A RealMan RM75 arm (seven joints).
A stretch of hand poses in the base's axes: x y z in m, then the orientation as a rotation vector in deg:
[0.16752 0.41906 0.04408 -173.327 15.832 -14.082]
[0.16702 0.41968 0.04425 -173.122 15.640 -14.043]
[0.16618 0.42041 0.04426 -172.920 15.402 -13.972]
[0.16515 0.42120 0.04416 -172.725 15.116 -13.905]
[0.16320 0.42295 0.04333 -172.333 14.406 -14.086]
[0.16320 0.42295 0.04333 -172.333 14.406 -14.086]
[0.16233 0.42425 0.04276 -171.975 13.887 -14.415]
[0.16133 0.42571 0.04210 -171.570 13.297 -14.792]
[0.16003 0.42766 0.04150 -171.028 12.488 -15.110]
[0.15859 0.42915 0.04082 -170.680 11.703 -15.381]
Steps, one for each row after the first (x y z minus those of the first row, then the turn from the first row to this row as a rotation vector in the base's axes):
[-0.00050 0.00062 0.00017 0.214 -0.011 0.131]
[-0.00134 0.00135 0.00018 0.431 -0.003 0.295]
[-0.00237 0.00214 0.00008 0.641 0.002 0.489]
[-0.00432 0.00389 -0.00075 1.023 -0.197 0.960]
[-0.00432 0.00389 -0.00075 1.023 -0.197 0.960]
[-0.00519 0.00519 -0.00132 1.343 -0.481 1.299]
[-0.00619 0.00665 -0.00198 1.703 -0.805 1.685]
[-0.00749 0.00860 -0.00258 2.206 -1.121 2.225]
[-0.00893 0.01009 -0.00326 2.521 -1.378 2.747]

